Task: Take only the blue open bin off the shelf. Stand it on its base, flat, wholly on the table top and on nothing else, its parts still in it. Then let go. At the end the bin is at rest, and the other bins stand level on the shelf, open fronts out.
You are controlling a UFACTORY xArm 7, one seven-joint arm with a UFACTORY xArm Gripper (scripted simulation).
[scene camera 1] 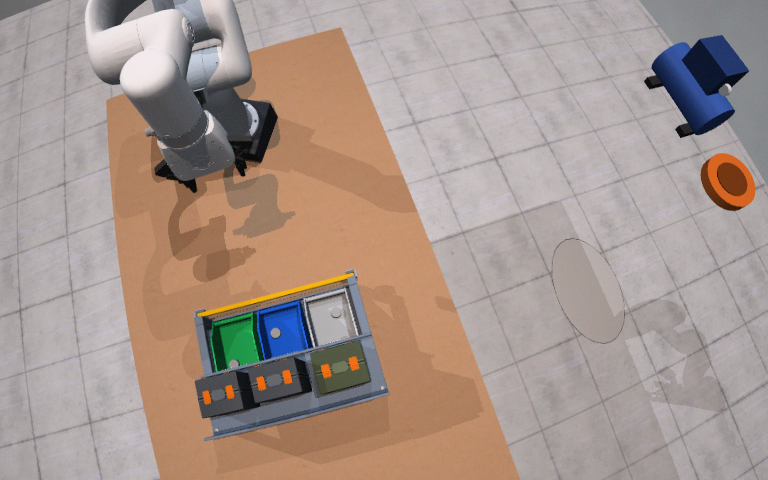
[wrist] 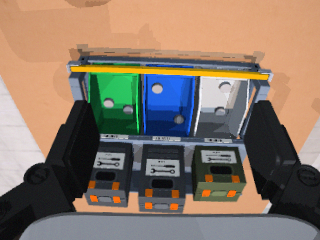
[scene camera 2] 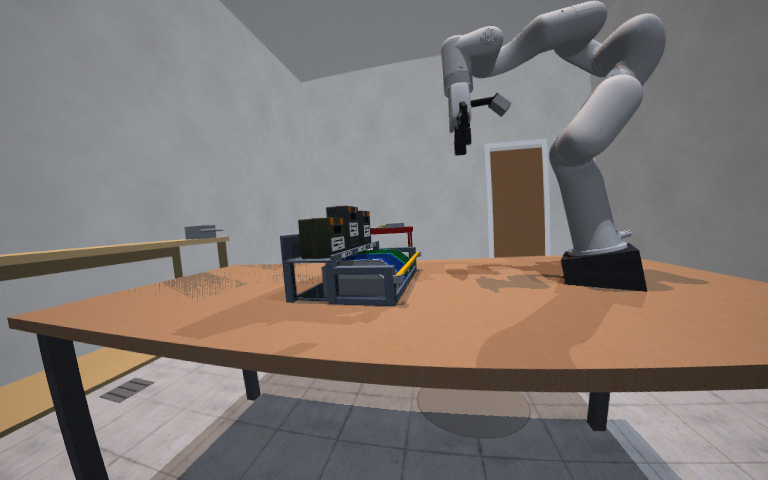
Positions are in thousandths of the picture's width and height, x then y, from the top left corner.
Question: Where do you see a blue bin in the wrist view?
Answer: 555,406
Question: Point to a white bin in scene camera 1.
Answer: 423,684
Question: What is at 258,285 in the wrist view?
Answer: A yellow bar.
